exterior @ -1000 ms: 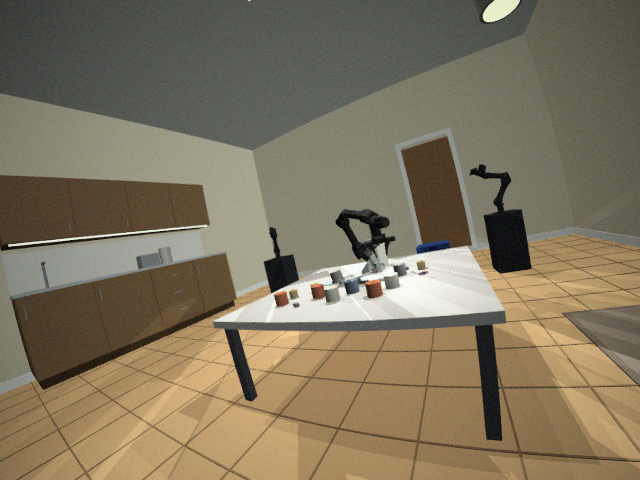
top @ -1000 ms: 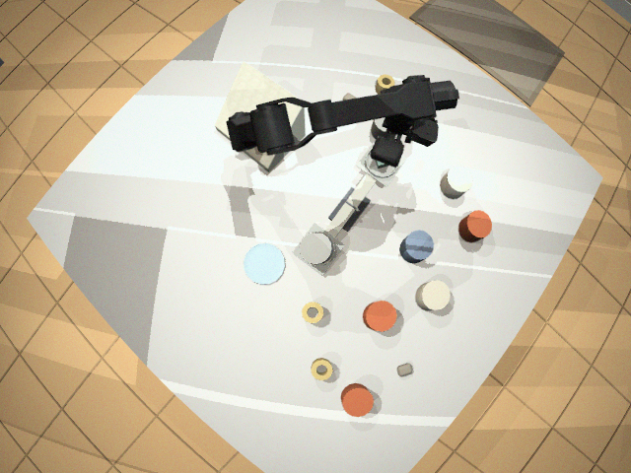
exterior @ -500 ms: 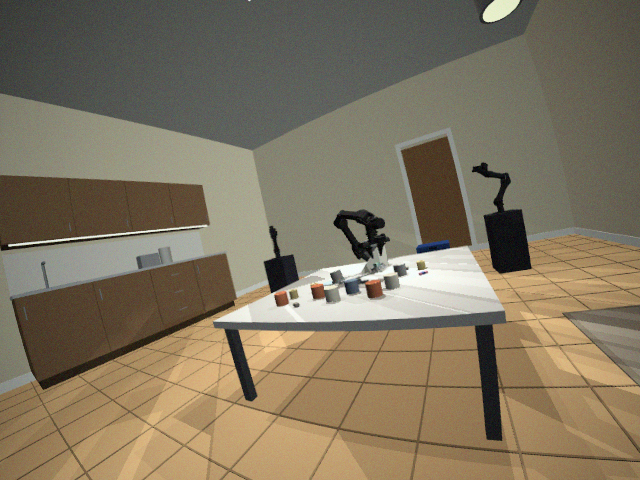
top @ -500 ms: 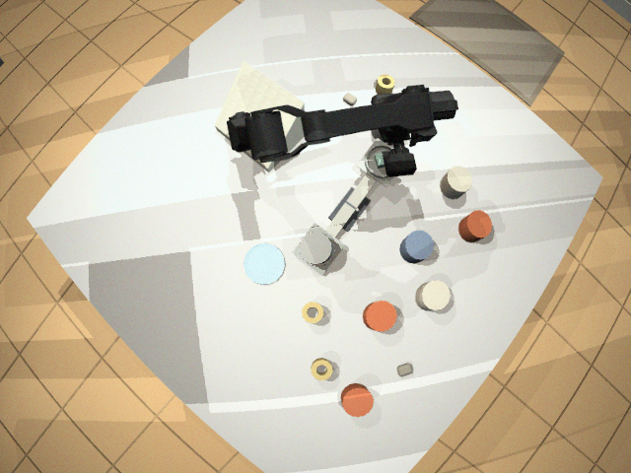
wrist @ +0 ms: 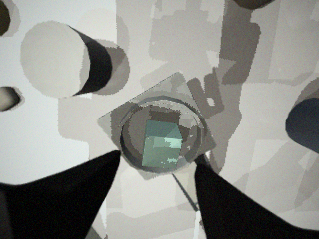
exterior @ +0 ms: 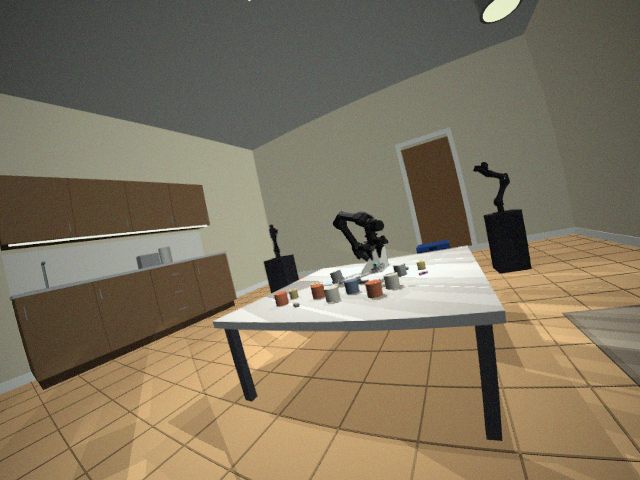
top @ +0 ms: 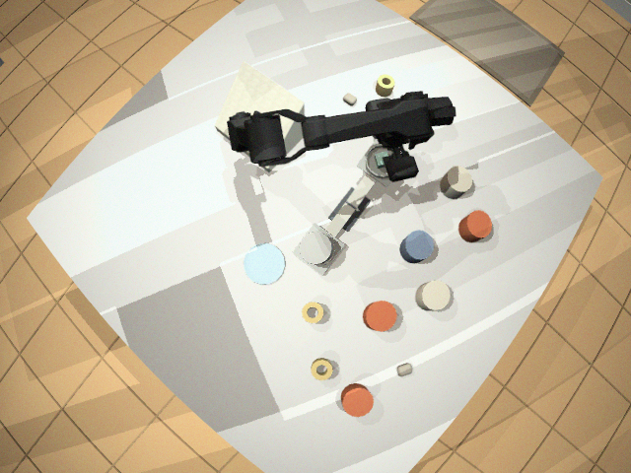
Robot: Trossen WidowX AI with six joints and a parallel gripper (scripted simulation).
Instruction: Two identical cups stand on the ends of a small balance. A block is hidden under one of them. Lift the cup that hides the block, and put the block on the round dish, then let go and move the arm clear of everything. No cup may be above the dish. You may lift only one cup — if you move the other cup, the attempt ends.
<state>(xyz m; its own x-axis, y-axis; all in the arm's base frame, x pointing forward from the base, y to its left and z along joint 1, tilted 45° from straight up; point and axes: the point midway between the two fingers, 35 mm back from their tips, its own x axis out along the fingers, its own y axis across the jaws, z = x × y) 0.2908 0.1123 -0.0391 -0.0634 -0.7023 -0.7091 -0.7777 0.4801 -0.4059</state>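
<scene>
My gripper tip is now 4 cm above the small green block. Also, from my gripper tip: blue cup 21 cm ahead, 11 cm to the right, 9 cm below; pink-blue eraser 24 cm to the left, 12 cm below; small balance 13 cm to the right, 8 cm below.
</scene>
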